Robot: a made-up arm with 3 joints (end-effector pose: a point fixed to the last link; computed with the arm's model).
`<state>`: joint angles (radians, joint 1 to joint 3).
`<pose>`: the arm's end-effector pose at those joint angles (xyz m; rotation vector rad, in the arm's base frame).
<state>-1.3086 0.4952 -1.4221</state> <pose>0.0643 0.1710 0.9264 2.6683 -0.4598 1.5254</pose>
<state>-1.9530 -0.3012 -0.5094</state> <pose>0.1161 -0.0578 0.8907 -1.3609 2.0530 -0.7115</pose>
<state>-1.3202 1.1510 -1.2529</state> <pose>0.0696 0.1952 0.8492 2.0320 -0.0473 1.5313</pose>
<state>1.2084 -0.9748 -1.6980</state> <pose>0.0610 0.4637 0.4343 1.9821 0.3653 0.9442</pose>
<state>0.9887 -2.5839 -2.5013</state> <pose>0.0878 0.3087 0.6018 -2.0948 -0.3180 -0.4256</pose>
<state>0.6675 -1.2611 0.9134</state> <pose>0.2246 0.5159 0.6050 -0.2934 -1.4754 2.2438</pose>
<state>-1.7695 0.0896 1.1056</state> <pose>0.2317 -0.0087 0.9075 -0.1579 -2.3291 1.0521</pose>
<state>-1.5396 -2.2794 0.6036</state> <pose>0.2075 -0.0790 0.8111 -0.6618 2.4607 1.6451</pose>
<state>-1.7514 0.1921 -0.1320</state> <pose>0.1485 0.0663 0.9066 -1.3867 2.2780 -1.6505</pose>
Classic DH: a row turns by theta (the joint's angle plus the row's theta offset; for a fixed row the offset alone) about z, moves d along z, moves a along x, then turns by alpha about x. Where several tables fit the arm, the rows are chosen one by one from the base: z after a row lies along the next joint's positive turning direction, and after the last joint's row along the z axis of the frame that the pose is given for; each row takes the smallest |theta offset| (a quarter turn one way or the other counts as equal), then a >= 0, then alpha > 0; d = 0 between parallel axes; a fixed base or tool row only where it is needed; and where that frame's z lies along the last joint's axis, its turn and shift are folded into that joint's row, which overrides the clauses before.
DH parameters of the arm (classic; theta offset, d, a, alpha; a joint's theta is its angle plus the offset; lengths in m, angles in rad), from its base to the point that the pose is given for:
base (fixed): 1.5708 0.6089 0.157 -1.5708
joint 1: -0.5265 0 0.2571 0
joint 2: -1.0045 -0.1483 0.0169 1.5658
joint 3: 1.1343 -0.0652 -0.047 1.0676
tool (fixed): -0.5062 -0.0847 0 0

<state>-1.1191 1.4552 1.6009</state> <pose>0.2356 0.2473 0.8551 1.4606 0.5441 -2.6909</pose>
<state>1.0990 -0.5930 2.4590</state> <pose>0.1951 0.5111 0.4930 1.9180 0.4588 -1.6642</pose>
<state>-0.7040 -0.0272 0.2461</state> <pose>0.1809 0.3657 0.8688 0.6488 -1.4494 2.2319</pose>
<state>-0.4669 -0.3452 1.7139</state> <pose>0.2334 0.3448 0.9270 -1.2371 -1.6671 1.6544</pose>
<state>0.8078 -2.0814 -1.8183</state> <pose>0.0616 0.4134 0.6471 -2.4588 0.2927 -0.9490</pose>
